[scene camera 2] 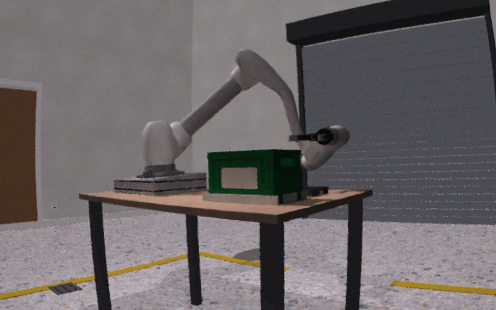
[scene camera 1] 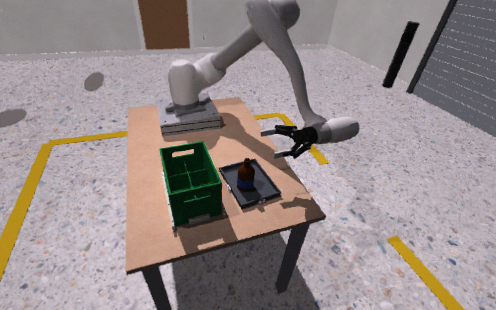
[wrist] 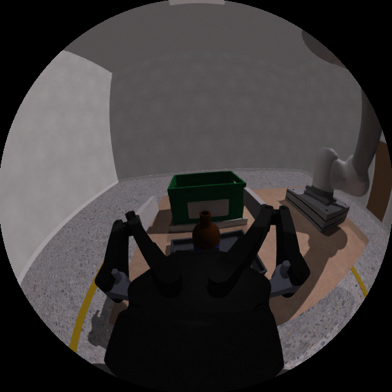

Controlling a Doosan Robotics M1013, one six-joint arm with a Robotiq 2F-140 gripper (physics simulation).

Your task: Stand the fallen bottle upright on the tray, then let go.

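Places are measured from the arm's base along level axes (x left, y back, z up), in millimetres.
Pixels of known places: gripper, fingertip midpoint: (scene camera 2: 303,138) (scene camera 1: 267,144); arm's base at its link origin: (scene camera 2: 160,176) (scene camera 1: 187,107).
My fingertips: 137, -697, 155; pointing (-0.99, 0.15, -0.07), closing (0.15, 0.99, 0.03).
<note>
Ahead of a thing's pixels: the offset from my fingertips to its top centre, as dx, dy, dz. "spot": to the spot under its first point. Level surfaces: height alone.
A brown bottle {-75, +19, -73} (scene camera 1: 245,176) (wrist: 206,236) with a blue label stands upright on the dark tray {spot: -32, -91, -223} (scene camera 1: 265,199) (wrist: 257,262). In scene camera 2 the bottle is mostly hidden behind the crate, and a dark edge of the tray {spot: -73, -89, -215} (scene camera 2: 318,190) shows at the crate's right. My gripper (scene camera 1: 269,144) (scene camera 2: 292,138) (wrist: 199,199) is open and empty. It is level, its fingers spread wide, above and to the right of the bottle in scene camera 1, clear of both bottle and tray. In the wrist view the bottle shows beyond and below the fingers, its base hidden by the gripper body.
A green crate {-309, +65, -58} (scene camera 1: 204,201) (scene camera 2: 240,172) (wrist: 206,205) with compartments stands beside the tray on a pale base, on the wooden table {dz -233} (scene camera 1: 145,240) (scene camera 2: 175,202). The arm's base plate (scene camera 1: 190,122) (scene camera 2: 160,184) (wrist: 320,212) is at the far end of the table.
</note>
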